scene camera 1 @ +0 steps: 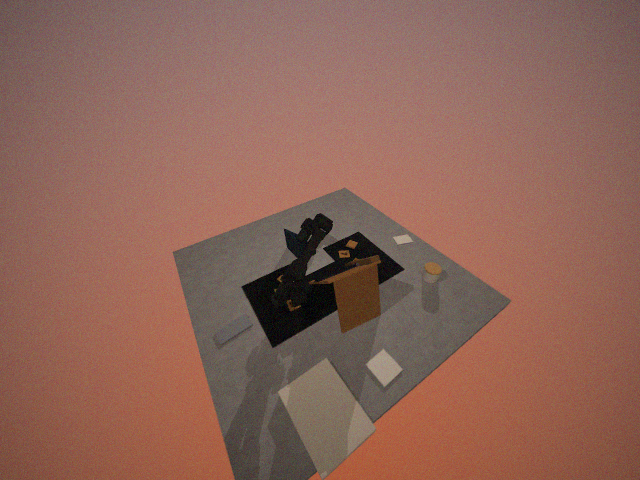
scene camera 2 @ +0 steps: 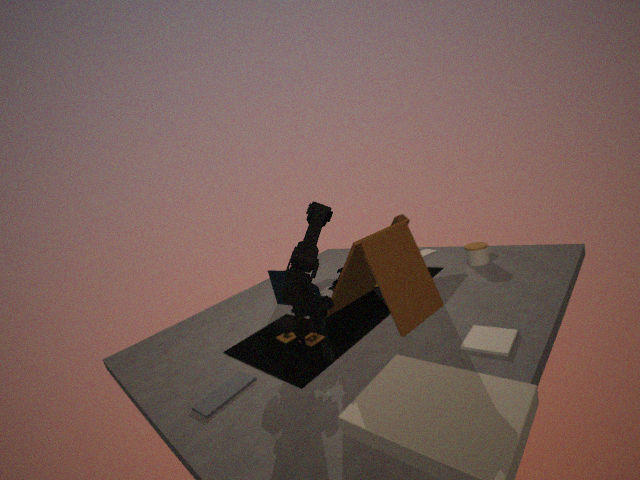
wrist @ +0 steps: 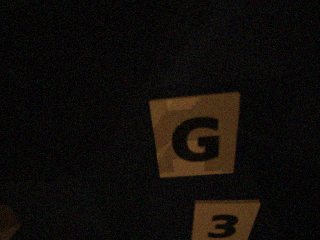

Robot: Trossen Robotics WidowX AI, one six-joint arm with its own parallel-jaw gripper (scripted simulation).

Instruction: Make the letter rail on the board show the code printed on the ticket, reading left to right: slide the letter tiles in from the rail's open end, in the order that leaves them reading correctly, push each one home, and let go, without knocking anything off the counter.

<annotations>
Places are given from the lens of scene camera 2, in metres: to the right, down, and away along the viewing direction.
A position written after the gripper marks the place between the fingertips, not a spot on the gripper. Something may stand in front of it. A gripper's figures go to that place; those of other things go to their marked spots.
gripper (scene camera 2: pixel 311 339): -0.02, 0.30, 0.97
large white slab (scene camera 2: pixel 422 413): 0.17, 0.29, 0.54
small white pad (scene camera 2: pixel 485 339): 0.38, 0.23, 0.74
orange tent-shaped board (scene camera 2: pixel 390 257): 0.20, 0.05, 0.91
The marked spots on the large white slab and the small white pad are 0.30 m apart.
</annotations>
